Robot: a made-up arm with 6 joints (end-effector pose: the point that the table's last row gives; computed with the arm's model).
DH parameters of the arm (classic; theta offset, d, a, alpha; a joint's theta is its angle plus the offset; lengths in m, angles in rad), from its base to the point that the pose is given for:
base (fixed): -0.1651 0 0.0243 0
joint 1: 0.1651 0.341 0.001 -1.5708
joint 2: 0.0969 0 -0.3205 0
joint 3: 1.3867 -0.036 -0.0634 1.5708
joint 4: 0 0.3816 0.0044 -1.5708
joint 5: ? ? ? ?
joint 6: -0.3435 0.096 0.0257 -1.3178
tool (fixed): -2.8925 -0.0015 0 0
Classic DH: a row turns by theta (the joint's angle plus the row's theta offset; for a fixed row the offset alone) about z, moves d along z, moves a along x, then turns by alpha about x.
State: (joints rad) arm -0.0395 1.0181 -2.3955 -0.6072 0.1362 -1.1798
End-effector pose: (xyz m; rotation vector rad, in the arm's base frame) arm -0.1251 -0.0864 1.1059 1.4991 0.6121 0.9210
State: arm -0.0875 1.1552 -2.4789 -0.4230 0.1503 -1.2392
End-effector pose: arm -0.0535 -0.0834 1.1204 1.5398 0.7161 0.9396
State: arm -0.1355 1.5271 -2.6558 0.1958 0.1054 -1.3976
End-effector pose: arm 0.1693 -0.0925 1.1169 1.5961 1.1195 1.1938
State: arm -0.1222 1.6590 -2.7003 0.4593 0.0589 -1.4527
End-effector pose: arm 0.2541 -0.0929 1.0982 1.6058 1.2832 1.3765
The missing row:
joint 5: 0 -0.013 0.0188 1.5708
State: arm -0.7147 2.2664 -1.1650 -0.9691 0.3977 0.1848
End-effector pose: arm 0.3237 -0.4151 0.1987 -2.2919 0.0140 0.4234
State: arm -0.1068 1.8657 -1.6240 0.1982 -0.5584 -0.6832
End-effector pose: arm 0.6209 -0.1434 0.6386 -2.2340 -1.4640 -1.4181
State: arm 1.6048 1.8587 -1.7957 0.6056 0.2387 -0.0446
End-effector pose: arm 0.0212 0.5821 0.6432 -0.4127 -1.3416 0.2942
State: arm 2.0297 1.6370 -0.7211 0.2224 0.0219 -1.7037
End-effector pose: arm -0.0960 0.3915 0.3352 -0.4675 2.6143 -0.6605
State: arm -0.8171 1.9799 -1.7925 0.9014 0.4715 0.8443
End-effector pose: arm 0.4581 -0.4231 0.5855 -0.3867 0.6083 -1.6751
